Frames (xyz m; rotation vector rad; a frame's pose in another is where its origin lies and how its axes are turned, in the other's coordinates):
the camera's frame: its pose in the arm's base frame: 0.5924 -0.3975 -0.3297 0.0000 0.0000 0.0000
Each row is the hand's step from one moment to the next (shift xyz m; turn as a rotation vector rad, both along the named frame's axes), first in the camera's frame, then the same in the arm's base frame.
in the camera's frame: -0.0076 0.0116 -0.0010 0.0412 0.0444 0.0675
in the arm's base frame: -0.0076 0.0116 -0.0010 0.0412 0.0444 0.0675
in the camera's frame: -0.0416 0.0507 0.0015 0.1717 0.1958 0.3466
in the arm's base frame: -0.0416 0.0507 0.0015 0.1717 0.1958 0.3466
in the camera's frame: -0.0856 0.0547 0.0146 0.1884 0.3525 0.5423
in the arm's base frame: -0.0856 0.0547 0.0146 0.1884 0.3525 0.5423
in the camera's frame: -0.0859 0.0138 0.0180 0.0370 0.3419 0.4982
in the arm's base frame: -0.0859 0.0138 0.0180 0.0370 0.3419 0.4982
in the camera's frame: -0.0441 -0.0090 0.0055 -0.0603 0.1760 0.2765
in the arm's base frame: -0.0441 -0.0090 0.0055 -0.0603 0.1760 0.2765
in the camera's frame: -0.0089 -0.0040 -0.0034 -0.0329 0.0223 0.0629
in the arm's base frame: -0.0089 -0.0040 -0.0034 -0.0329 0.0223 0.0629
